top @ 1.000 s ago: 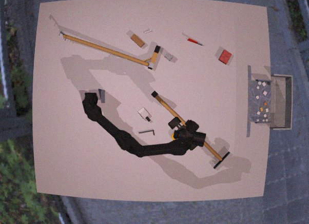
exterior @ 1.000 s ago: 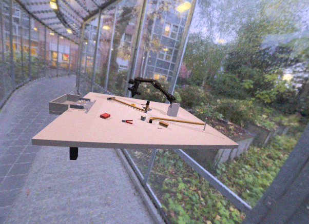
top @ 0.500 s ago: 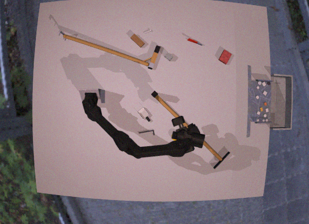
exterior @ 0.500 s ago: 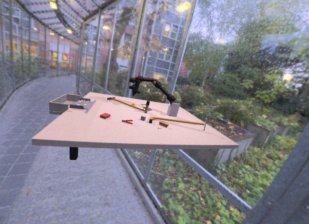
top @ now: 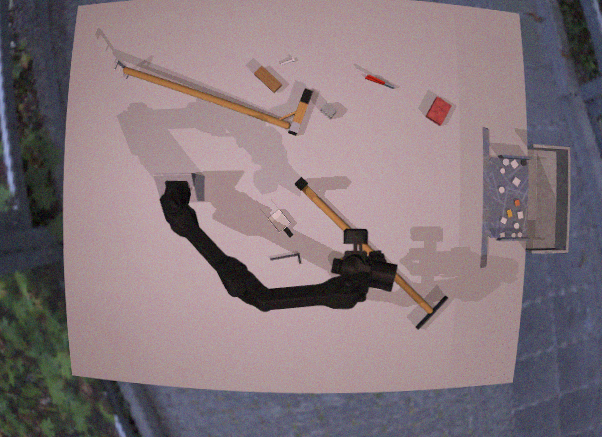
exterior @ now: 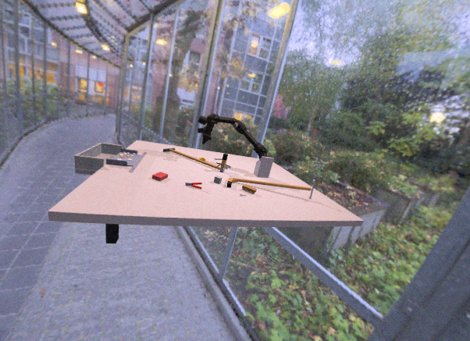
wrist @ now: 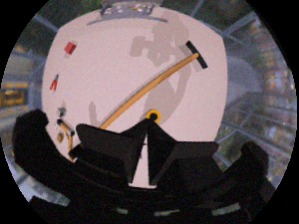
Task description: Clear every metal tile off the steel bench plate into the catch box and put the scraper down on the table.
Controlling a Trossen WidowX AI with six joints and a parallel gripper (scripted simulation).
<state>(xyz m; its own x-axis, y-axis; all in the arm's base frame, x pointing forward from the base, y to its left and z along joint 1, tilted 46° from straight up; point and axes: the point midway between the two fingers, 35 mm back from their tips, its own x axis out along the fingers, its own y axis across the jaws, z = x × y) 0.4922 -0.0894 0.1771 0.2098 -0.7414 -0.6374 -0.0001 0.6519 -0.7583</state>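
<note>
My gripper tip is now 5 cm short of the long scraper, 2 cm to the right of it and 9 cm above it. Round my gripper tip: black strip 19 cm behind, 14 cm to the right, 15 cm below; hex key 18 cm behind, 1 cm to the right, 15 cm below; yellow tape roll 2 cm behind, 3 cm to the right, 14 cm below.
</note>
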